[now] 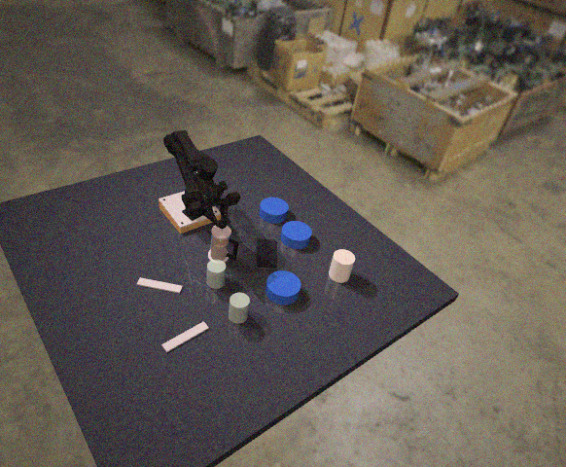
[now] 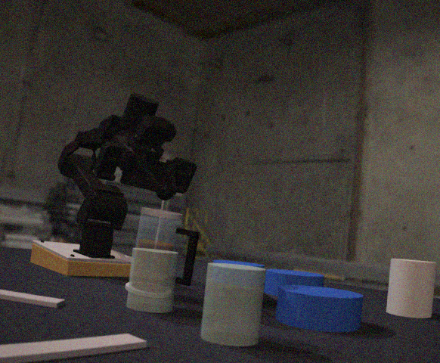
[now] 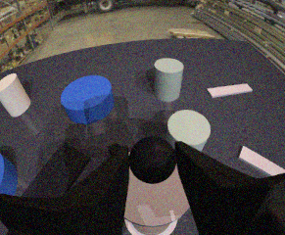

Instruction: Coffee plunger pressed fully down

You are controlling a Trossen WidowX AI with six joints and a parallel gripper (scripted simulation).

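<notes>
Now: gripper tip 9 cm above the coffee press and 1 cm to the right of it. The rest, counted from my gripper tip: cream cylinder: 34 cm ahead, 29 cm to the left, 12 cm below.
</notes>
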